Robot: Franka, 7 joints.
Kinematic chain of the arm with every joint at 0, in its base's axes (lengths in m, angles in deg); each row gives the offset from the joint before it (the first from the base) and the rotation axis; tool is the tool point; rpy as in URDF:
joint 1: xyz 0 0 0.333 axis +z
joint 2: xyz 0 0 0 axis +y
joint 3: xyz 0 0 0.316 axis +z
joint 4: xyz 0.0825 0 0 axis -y
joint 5: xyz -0.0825 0 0.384 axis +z
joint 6: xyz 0 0 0 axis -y
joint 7: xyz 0.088 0 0 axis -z
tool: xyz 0 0 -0.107 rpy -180 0 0
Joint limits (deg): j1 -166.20..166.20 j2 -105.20..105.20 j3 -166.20..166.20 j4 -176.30..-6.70 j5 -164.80..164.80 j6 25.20..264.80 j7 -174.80..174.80
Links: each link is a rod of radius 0.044 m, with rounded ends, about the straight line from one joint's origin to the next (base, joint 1, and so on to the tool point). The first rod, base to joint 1, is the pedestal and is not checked.
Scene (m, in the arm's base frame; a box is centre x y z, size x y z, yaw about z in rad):
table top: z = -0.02
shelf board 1: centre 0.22 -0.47 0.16 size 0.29 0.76 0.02 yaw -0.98
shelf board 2: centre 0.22 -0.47 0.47 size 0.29 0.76 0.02 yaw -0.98
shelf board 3: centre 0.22 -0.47 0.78 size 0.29 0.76 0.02 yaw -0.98
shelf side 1: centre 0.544 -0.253 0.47 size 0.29 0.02 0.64 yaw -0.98
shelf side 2: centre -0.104 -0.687 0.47 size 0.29 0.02 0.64 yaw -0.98
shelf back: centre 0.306 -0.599 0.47 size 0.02 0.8 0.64 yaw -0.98
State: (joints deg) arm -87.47 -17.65 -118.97 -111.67 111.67 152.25 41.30
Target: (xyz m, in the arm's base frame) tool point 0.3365 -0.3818 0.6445
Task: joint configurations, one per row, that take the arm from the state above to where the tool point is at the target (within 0.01 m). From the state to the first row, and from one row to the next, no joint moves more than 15 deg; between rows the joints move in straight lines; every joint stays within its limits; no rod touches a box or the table.
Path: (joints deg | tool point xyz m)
1: -77.68 -25.52 -104.63 -118.08 110.87 148.49 41.30 | -0.5860 0.0834 0.3867
2: -67.89 -33.38 -90.30 -124.49 110.06 144.74 41.30 | -0.5382 -0.1567 0.3975
3: -58.09 -41.25 -75.96 -130.90 109.26 140.98 41.30 | -0.3994 -0.3341 0.4444
4: -48.30 -49.12 -61.63 -137.32 108.45 137.22 41.30 | -0.2138 -0.4147 0.5107
5: -38.51 -56.98 -47.29 -143.73 107.65 133.47 41.30 | -0.0312 -0.3946 0.5770
6: -28.72 -64.85 -32.95 -150.14 106.84 129.71 41.30 | 0.1083 -0.2956 0.6256
7: -18.92 -72.71 -18.62 -156.55 106.04 125.95 41.30 | 0.1849 -0.1557 0.6445
8: -17.88 -59.83 -21.70 -147.26 107.10 127.71 41.30 | 0.2178 -0.2125 0.6603
9: -16.84 -46.96 -24.77 -137.97 108.15 129.47 41.30 | 0.2552 -0.2712 0.6649
10: -15.79 -34.08 -27.85 -128.68 109.21 131.23 41.30 | 0.2951 -0.3286 0.6590
11: -14.75 -21.20 -30.93 -119.38 110.27 132.99 41.30 | 0.3364 -0.3818 0.6445

